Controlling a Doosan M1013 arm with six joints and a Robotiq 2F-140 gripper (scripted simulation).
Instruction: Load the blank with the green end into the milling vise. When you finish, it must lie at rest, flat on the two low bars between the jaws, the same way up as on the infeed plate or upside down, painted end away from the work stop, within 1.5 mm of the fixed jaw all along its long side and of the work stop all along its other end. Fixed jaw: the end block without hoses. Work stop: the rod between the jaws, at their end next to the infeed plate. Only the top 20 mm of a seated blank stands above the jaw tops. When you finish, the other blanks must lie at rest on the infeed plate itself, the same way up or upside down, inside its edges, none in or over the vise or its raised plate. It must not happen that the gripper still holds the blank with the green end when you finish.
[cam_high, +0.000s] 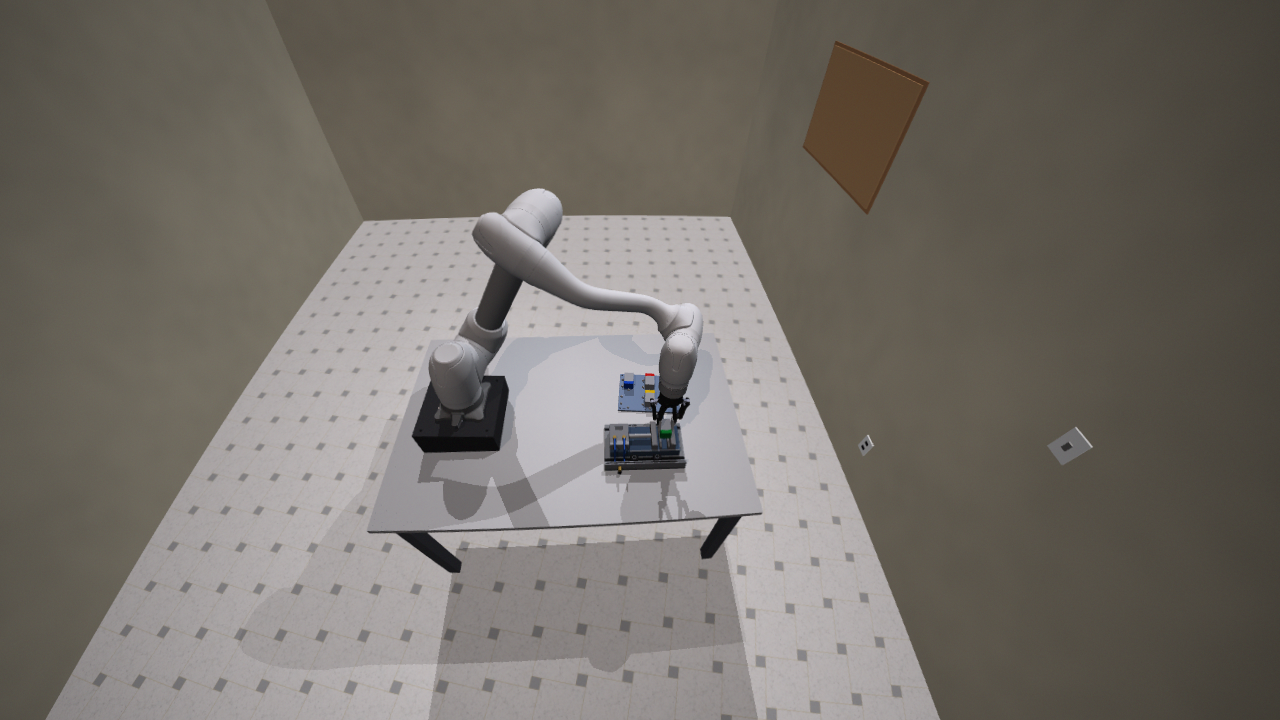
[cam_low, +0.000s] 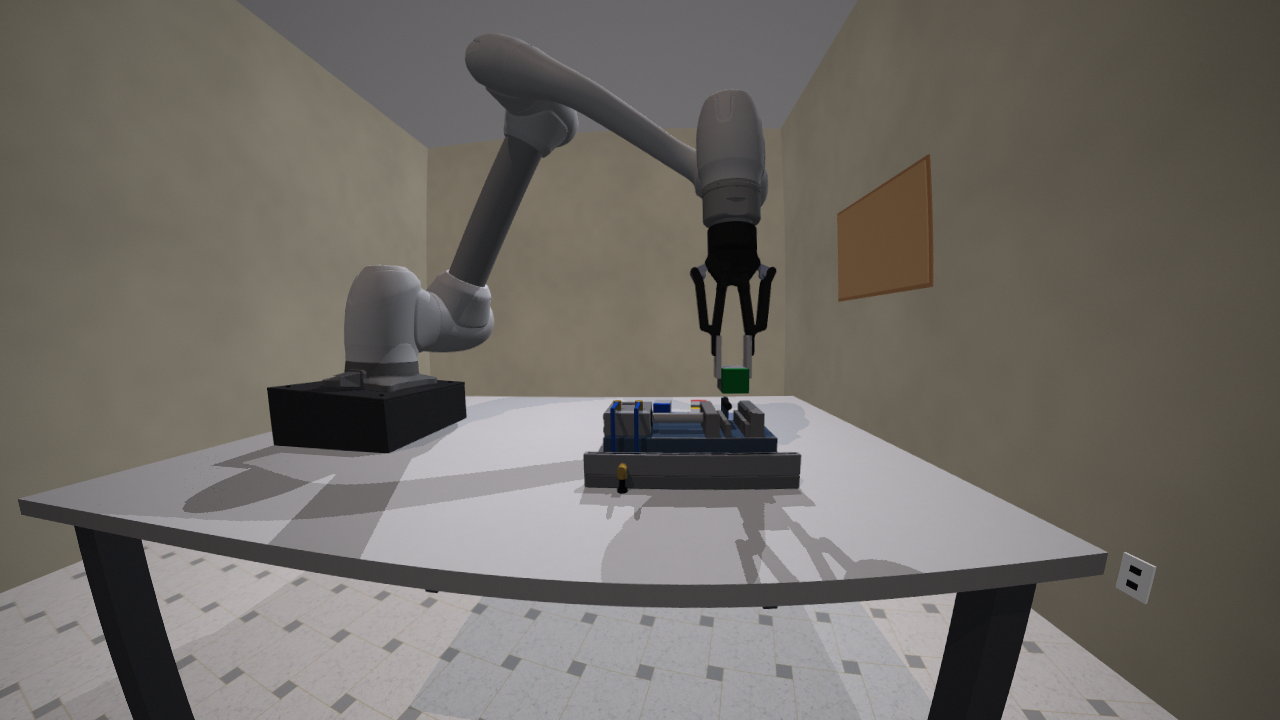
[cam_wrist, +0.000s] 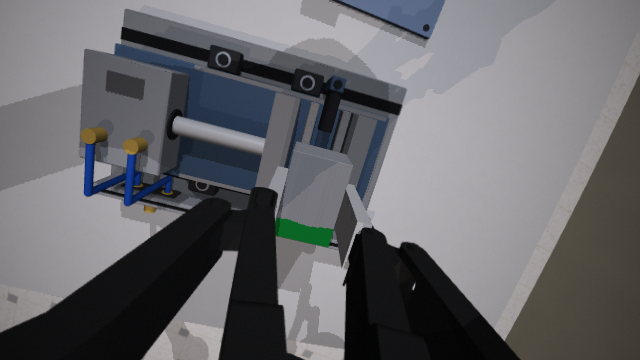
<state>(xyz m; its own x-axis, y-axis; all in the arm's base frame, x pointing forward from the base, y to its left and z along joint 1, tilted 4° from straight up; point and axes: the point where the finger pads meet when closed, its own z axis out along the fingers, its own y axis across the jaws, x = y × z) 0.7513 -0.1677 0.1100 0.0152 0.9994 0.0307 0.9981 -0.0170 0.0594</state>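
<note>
My hand is 3 cm above the green-ended blank. The rest, counted from my hand: moving jaw: 4 cm behind, 1 cm to the left, 10 cm below; then fixed jaw: 3 cm ahead, 1 cm to the left, 10 cm below; then black work stop rod: 6 cm to the left, 9 cm below.
</note>
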